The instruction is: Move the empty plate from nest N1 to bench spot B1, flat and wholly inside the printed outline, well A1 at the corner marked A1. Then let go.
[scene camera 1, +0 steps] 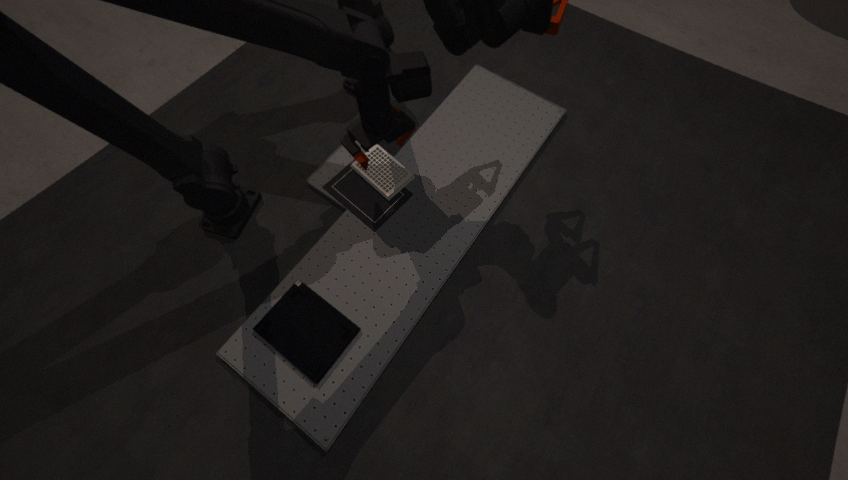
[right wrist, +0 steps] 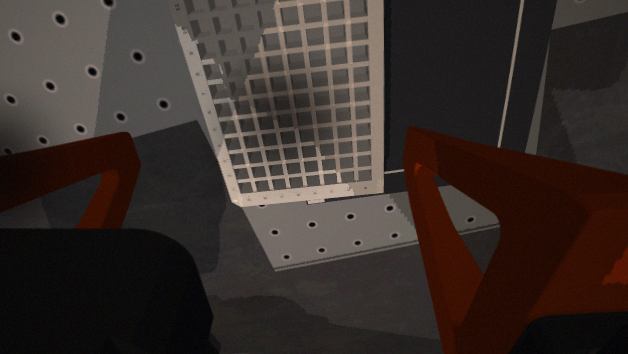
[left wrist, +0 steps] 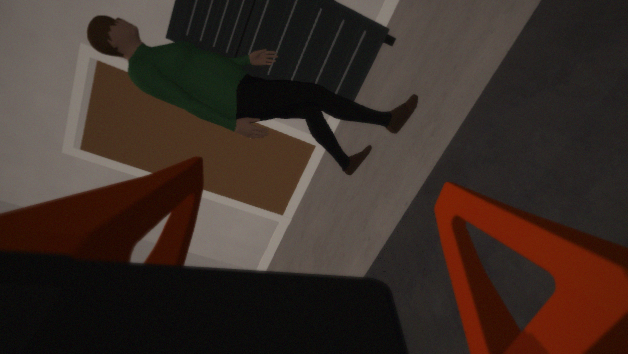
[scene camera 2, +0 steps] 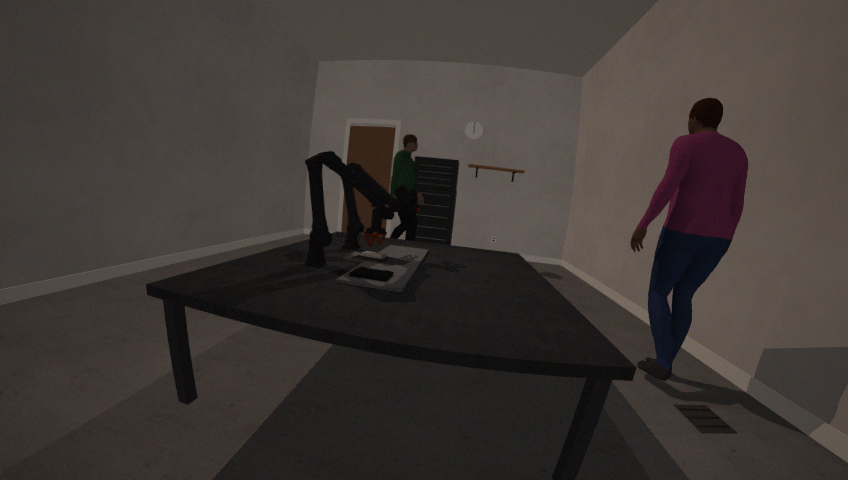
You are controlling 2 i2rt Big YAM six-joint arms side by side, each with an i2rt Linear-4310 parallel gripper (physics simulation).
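Places are measured from the left arm's base along level axes (x ahead, y left, z up), in metres.
Pixels of known places: left gripper, fingertip midpoint: (left wrist: 326,183) (scene camera 2: 416,201); right gripper, fingertip midpoint: (scene camera 1: 381,156) (right wrist: 268,145) (scene camera 2: 374,246); left arm's base, link origin: (scene camera 2: 351,247); right arm's base, link origin: (scene camera 1: 233,211) (scene camera 2: 315,263).
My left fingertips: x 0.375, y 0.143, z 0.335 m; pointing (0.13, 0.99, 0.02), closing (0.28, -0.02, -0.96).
Ahead of a thing's pixels: the offset from my left fingertips to its top centre. "spot": to the spot under its first point. Level surfaces: height alone.
The white multiwell plate {0.154 m back, 0.354 m right, 0.306 m down} (scene camera 1: 382,171) (scene camera 2: 370,255) (right wrist: 305,100) is at the dark pad with the printed outline {spot: 0.089 m back, 0.463 m right, 0.321 m down} (scene camera 1: 374,221) (right wrist: 510,75). It covers part of the outline and reaches past the pad's upper-right side in scene camera 1; I cannot tell whether it lies fully flat. Its A1 mark is not readable. The black nest {0.044 m back, 0.718 m right, 0.304 m down} (scene camera 1: 306,333) (scene camera 2: 371,273) is at the board's near end, with no plate on it. My right gripper (scene camera 1: 383,149) (scene camera 2: 374,242) (right wrist: 268,145) is open above one end of the plate, touching nothing visible. My left gripper (left wrist: 326,183) is open, raised beyond the board.
The perforated board {0.322 m down} (scene camera 1: 487,107) (right wrist: 350,230) lies on the dark table {0.335 m down} (scene camera 1: 684,267) (scene camera 2: 487,315). My left arm hangs at the top of scene camera 1. A person in green (scene camera 2: 404,172) (left wrist: 190,75) is beyond the table, and a person in pink (scene camera 2: 708,178) stands at the right.
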